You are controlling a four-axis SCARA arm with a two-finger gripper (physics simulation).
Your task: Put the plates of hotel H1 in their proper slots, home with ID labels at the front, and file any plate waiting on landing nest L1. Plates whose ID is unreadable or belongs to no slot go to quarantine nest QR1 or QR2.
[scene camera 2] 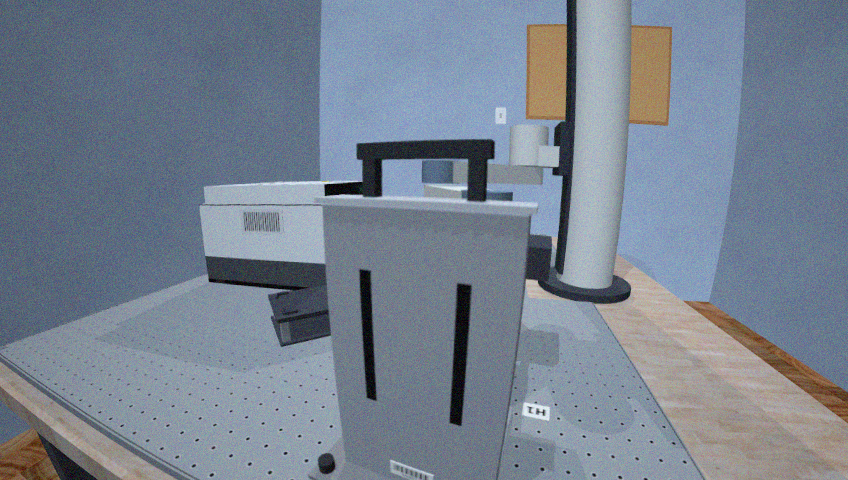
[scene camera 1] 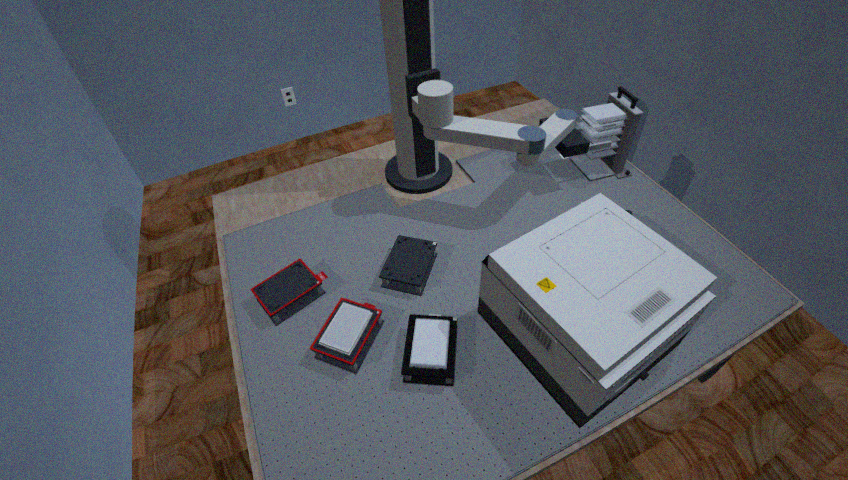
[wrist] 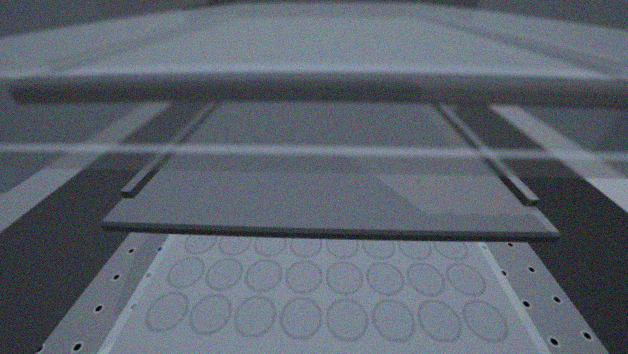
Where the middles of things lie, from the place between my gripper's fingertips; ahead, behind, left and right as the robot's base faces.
Labels:
My hand is 60 mm to the right of the grey back panel [scene camera 2: 416, 256], 10 mm short of it and 10 mm above it.

